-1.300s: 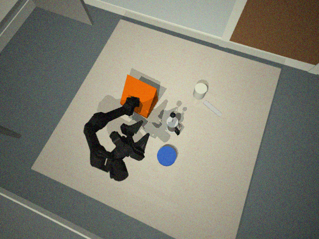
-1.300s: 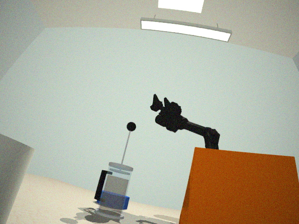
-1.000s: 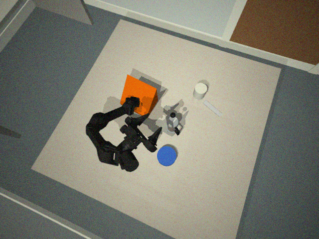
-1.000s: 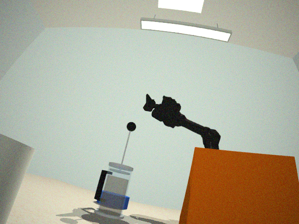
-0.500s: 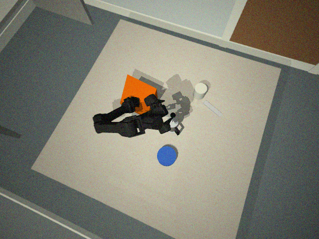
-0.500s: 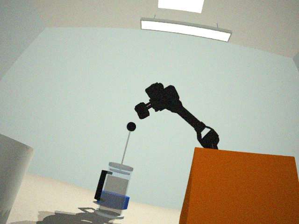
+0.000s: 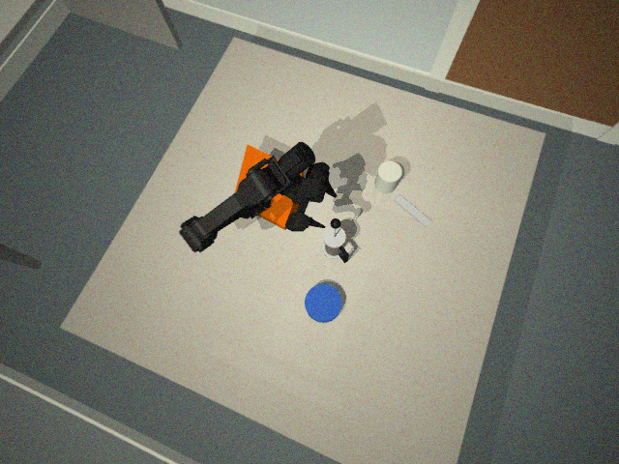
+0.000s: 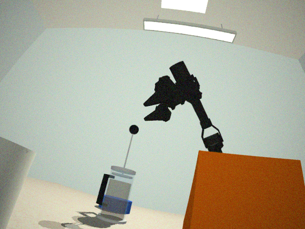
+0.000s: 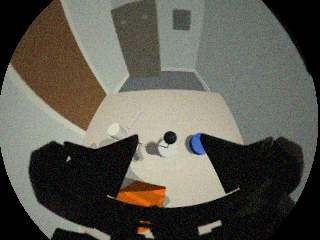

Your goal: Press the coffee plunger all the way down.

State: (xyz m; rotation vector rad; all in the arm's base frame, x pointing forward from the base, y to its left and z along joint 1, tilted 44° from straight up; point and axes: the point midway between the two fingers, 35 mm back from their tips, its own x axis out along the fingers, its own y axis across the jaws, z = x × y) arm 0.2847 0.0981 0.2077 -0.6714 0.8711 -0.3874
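Right now my gripper tip is 30 mm short of the glass coffee press, 20 mm to the left of it and 190 mm above it. The rest, counted from my gripper tip: flat white bar 240 mm ahead, 210 mm to the left, 320 mm below.
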